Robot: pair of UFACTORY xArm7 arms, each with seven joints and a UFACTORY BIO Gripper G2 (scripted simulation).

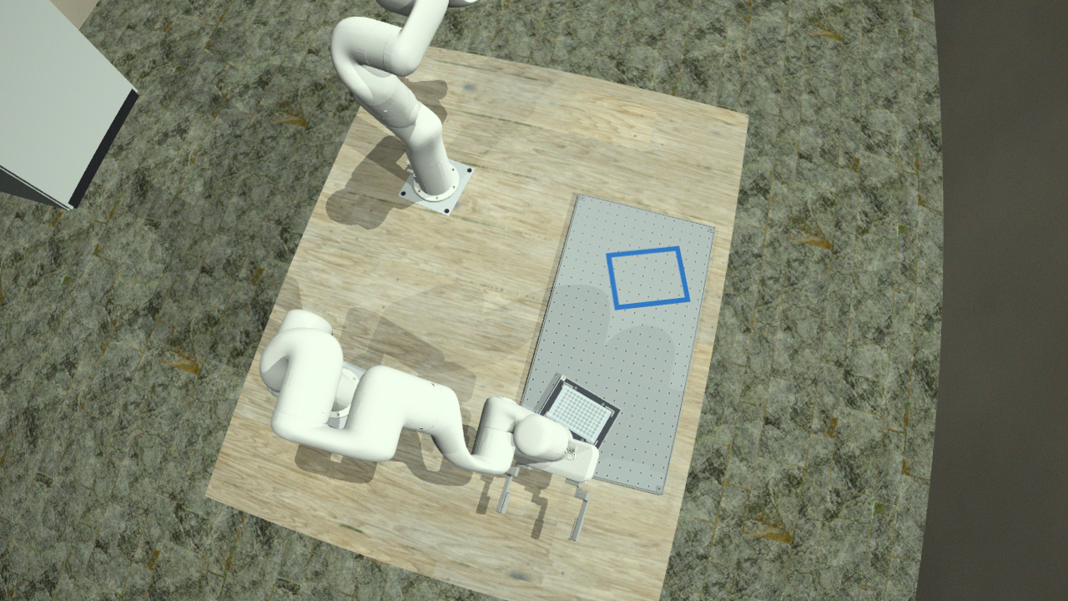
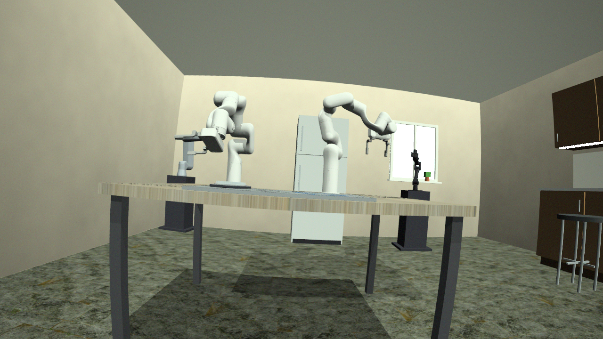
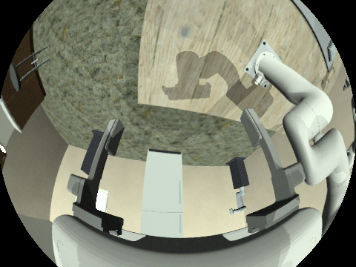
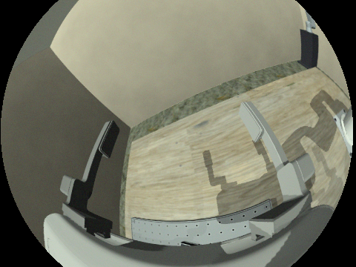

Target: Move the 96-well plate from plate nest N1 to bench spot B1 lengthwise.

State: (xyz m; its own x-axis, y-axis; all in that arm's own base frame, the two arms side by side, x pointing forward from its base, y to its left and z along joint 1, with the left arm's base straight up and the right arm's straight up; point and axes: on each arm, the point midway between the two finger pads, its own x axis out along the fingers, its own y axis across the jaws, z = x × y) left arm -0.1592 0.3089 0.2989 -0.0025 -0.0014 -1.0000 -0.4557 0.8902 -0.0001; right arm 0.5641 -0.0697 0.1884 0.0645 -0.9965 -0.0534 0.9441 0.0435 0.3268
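Note:
The clear 96-well plate lies 24 cm to the left of my right hand, 16 cm below it and 1 cm ahead of it. The rest, counted from my right hand: dark plate nest 24 cm to the left, 17 cm below, 1 cm ahead.

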